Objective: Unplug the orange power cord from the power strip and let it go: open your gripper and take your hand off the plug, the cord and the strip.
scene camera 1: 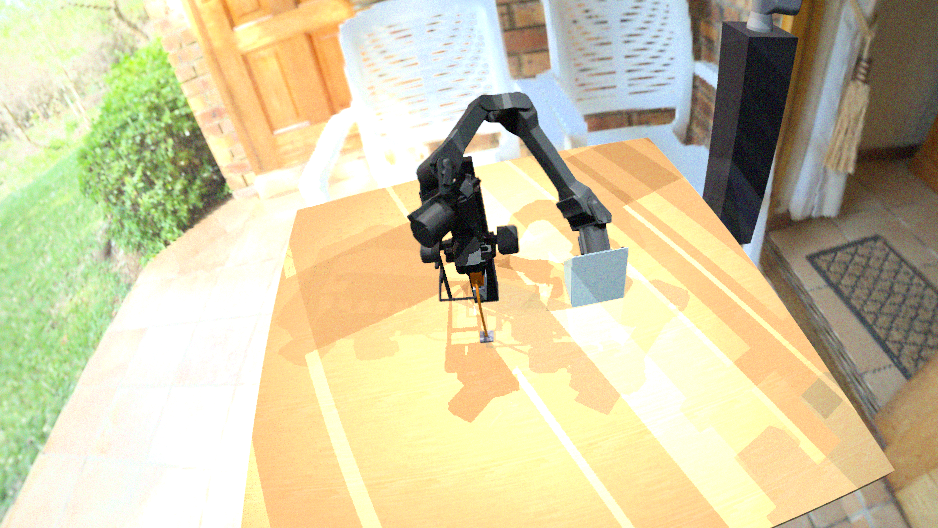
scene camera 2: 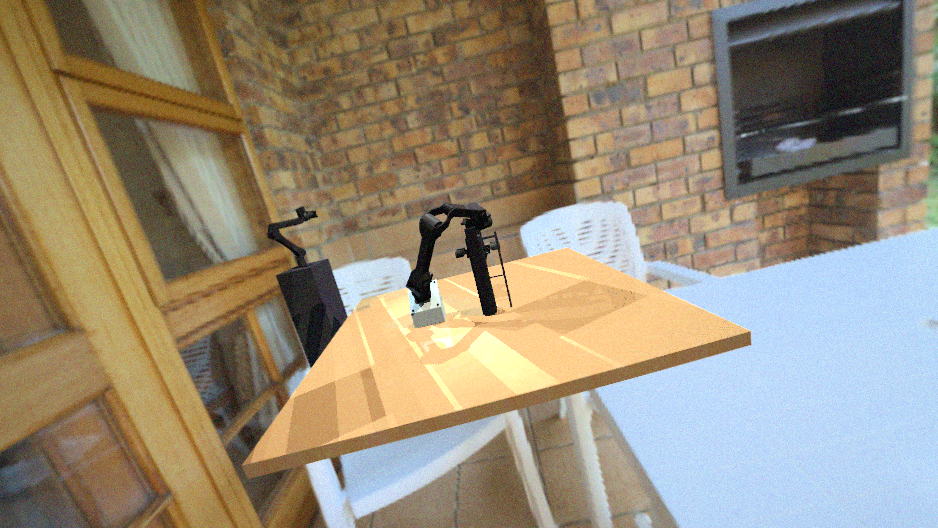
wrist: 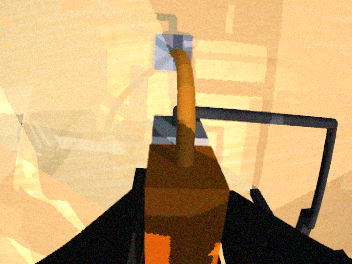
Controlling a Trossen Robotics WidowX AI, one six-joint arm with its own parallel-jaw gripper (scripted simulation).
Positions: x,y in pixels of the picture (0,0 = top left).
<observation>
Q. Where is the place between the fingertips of my gripper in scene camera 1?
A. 476,274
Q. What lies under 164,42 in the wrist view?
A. A grey square.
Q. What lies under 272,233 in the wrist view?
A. My gripper.
</observation>
